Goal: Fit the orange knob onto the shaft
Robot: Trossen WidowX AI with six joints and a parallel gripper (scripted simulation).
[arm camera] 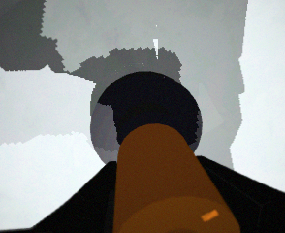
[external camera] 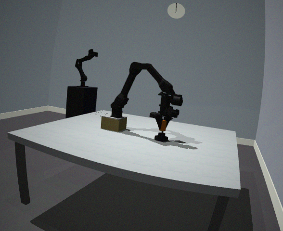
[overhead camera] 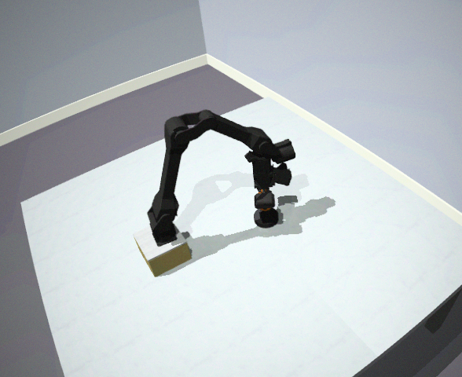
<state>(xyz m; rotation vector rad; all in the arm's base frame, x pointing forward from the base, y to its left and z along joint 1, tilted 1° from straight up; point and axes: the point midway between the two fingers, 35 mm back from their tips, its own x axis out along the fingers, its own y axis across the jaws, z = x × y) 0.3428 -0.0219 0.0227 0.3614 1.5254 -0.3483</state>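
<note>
The orange knob is 20 mm above my gripper tip. Round my gripper tip: dark round pedestal (40 mm below).
</note>
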